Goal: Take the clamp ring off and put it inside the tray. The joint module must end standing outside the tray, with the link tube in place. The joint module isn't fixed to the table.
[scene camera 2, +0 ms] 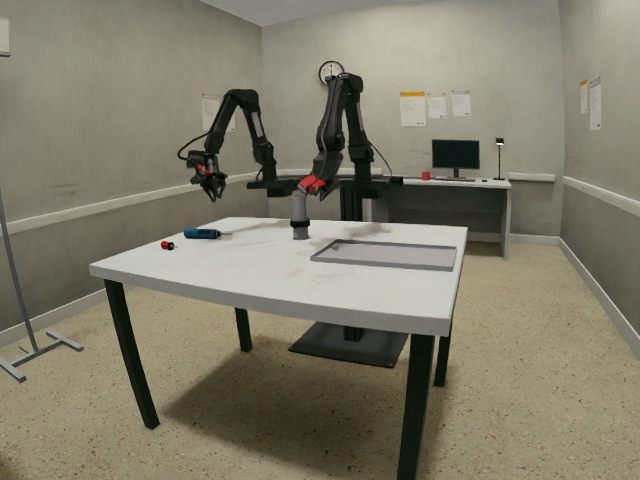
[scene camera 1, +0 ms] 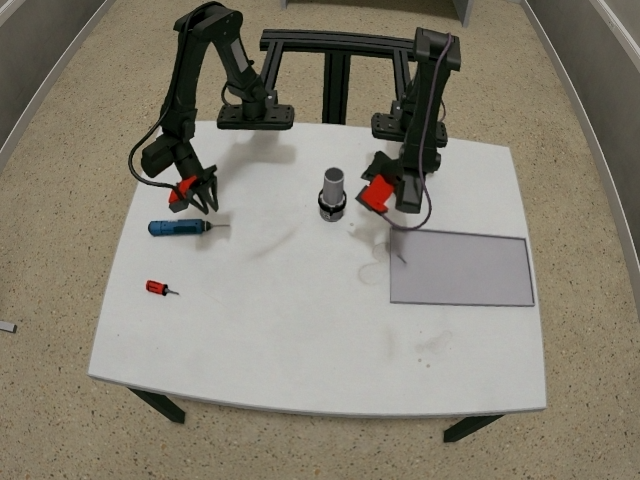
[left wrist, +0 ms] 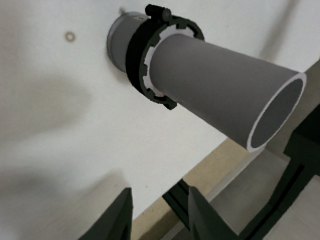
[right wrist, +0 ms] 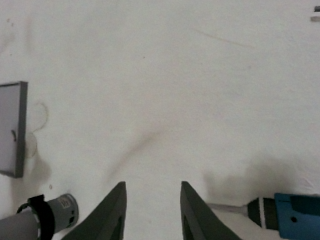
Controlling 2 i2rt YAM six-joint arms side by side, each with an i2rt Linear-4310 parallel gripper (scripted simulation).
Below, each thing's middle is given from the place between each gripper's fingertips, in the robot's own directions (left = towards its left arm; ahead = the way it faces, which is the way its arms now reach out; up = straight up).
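The grey link tube (scene camera 1: 333, 184) is 28 cm to the left of my right hand, 14 cm behind it and 6 cm below it. Then there's the grey tray (scene camera 1: 443, 266), which is 16 cm below that right hand and 65 cm to the left of it.
From my left hand (scene camera 1: 365, 179), the tube is 5 cm below and 8 cm to the right, while the tray is 29 cm to the left, 14 cm ahead and 15 cm below.
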